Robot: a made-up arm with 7 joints. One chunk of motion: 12 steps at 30 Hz.
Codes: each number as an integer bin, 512 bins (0 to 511) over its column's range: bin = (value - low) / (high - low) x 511, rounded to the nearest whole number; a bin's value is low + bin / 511 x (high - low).
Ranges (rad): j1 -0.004..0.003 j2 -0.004..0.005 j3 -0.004..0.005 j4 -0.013..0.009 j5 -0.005..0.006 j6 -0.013..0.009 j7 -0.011..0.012
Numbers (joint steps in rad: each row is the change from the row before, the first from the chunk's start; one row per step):
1: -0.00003 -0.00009 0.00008 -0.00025 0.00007 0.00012 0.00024
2: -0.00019 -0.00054 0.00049 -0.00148 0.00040 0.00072 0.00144
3: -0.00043 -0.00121 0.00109 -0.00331 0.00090 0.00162 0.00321
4: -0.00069 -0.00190 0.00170 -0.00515 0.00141 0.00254 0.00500
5: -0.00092 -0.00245 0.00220 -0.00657 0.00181 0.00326 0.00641
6: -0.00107 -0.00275 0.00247 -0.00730 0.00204 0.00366 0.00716
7: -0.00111 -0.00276 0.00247 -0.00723 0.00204 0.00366 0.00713
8: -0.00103 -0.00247 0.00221 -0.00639 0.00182 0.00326 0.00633
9: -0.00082 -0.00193 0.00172 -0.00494 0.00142 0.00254 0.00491
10: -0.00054 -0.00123 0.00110 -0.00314 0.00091 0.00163 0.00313
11: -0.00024 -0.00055 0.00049 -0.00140 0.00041 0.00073 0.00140
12: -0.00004 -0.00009 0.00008 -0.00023 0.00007 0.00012 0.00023
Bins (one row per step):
1: 290 222 232 296 236 305 250
2: 278 196 255 268 251 319 276
3: 261 158 289 225 274 340 316
4: 242 119 324 182 298 361 355
5: 225 88 352 149 316 378 387
6: 214 71 367 132 327 387 403
7: 211 70 367 134 327 387 403
8: 217 87 353 154 317 378 385
9: 232 118 325 187 298 361 353
10: 253 157 290 229 275 340 314
11: 274 196 255 269 251 319 275
12: 289 222 232 297 236 305 250

